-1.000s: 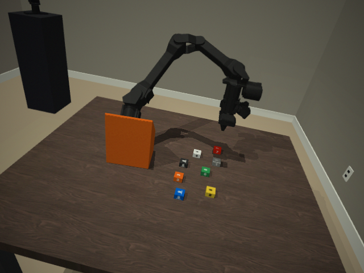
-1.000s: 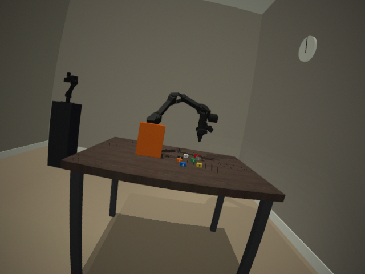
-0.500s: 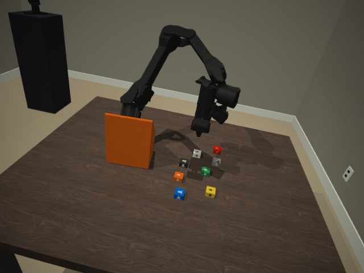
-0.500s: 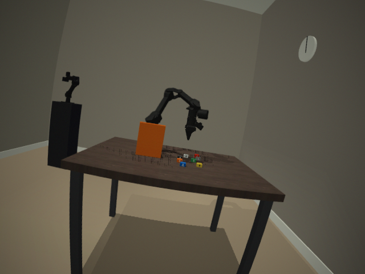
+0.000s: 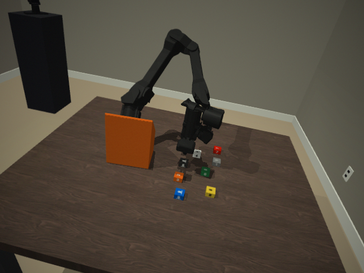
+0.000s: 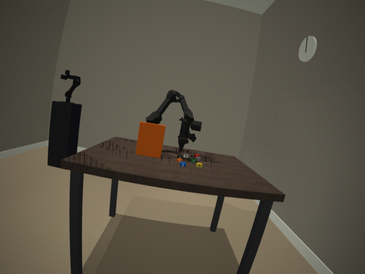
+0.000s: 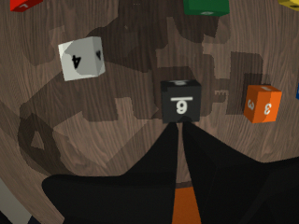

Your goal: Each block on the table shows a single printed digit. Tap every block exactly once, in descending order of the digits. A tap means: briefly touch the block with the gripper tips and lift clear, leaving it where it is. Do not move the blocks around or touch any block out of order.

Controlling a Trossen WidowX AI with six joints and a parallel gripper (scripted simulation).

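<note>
The black block lies 1 cm to the right of my gripper tip and 4 cm below it. From my gripper tip the other things lie so: green block: 9 cm ahead, 3 cm to the right, 4 cm below; then white block: 5 cm ahead, 7 cm to the left, 4 cm below; then orange block: 9 cm to the right, 4 cm below.
</note>
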